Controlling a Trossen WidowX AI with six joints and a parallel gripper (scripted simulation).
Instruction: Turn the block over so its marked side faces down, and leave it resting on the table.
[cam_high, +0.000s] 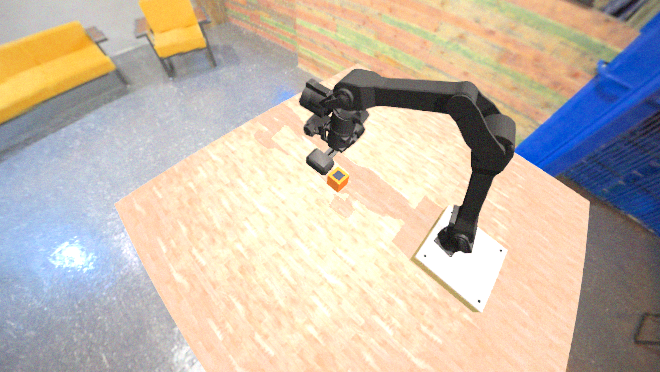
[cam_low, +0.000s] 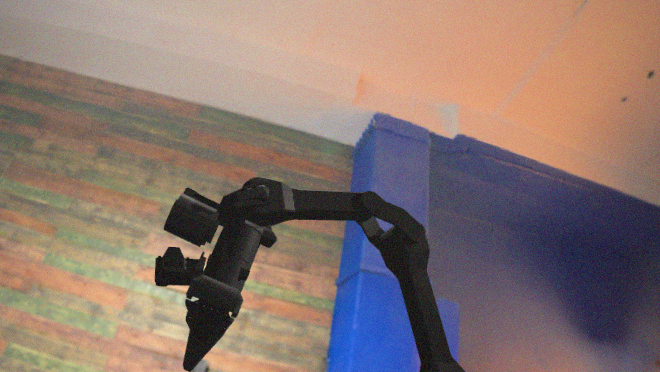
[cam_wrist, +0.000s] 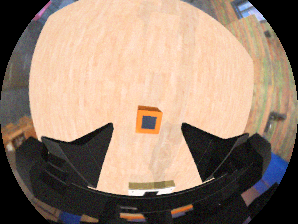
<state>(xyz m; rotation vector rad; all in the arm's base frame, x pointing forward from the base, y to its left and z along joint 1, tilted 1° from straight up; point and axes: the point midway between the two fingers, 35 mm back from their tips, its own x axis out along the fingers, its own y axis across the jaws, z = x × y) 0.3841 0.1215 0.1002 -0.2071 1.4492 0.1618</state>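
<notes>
Right now the orange block is 2 cm behind my gripper tip, 1 cm to the right of it and 8 cm below it.
</notes>
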